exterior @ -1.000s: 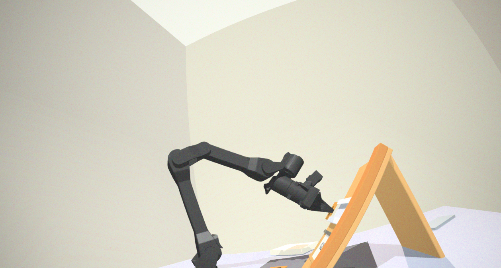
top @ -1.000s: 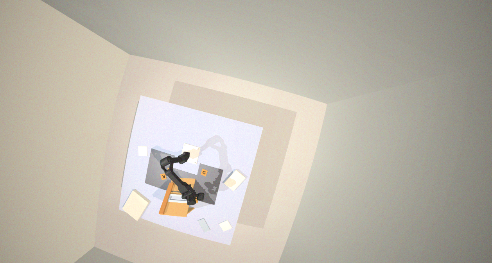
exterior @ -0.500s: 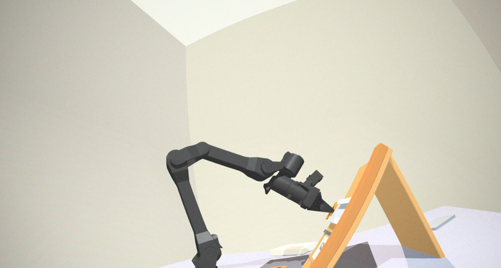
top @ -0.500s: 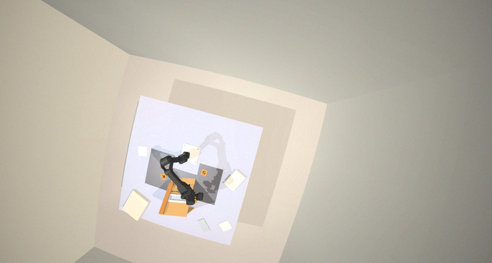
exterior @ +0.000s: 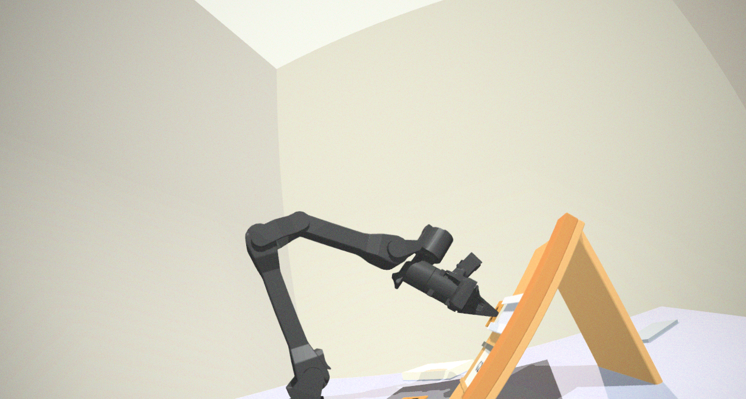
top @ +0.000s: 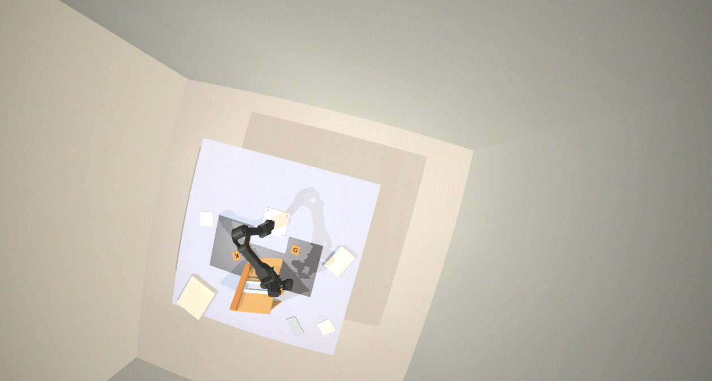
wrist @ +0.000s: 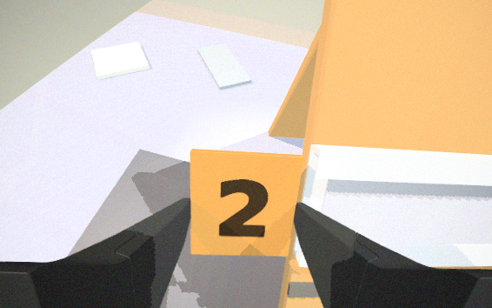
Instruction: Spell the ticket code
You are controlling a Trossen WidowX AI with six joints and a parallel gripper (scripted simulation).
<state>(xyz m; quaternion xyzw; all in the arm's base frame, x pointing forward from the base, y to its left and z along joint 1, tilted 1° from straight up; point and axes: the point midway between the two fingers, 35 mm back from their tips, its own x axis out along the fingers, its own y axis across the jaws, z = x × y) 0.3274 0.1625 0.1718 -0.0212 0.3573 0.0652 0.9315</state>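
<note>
The white ticket is 4 cm behind my gripper tip, 12 cm to the right of it and 8 cm below it. Round my gripper tip: grey slab 37 cm ahead, 9 cm to the left, 16 cm below; then grey mat 15 cm behind, 18 cm to the right, 16 cm below.
</note>
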